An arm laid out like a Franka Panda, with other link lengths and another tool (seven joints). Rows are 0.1 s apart.
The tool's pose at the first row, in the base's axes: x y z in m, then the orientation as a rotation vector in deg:
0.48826 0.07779 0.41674 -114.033 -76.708 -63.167
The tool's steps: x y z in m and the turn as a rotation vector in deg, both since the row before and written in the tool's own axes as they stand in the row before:
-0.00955 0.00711 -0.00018 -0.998 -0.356 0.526
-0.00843 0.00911 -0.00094 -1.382 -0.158 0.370
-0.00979 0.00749 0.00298 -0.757 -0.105 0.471
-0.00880 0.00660 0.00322 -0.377 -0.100 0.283
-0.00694 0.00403 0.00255 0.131 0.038 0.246
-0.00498 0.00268 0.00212 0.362 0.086 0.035
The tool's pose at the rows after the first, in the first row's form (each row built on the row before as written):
0.49291 0.06992 0.40911 -115.274 -75.989 -63.498
0.49917 0.06110 0.40296 -116.556 -75.220 -64.405
0.50502 0.05499 0.39351 -117.388 -74.489 -64.766
0.51029 0.04986 0.38472 -117.861 -74.089 -64.881
0.51336 0.04632 0.37773 -117.840 -73.825 -64.694
0.51547 0.04410 0.37253 -117.524 -73.856 -64.442

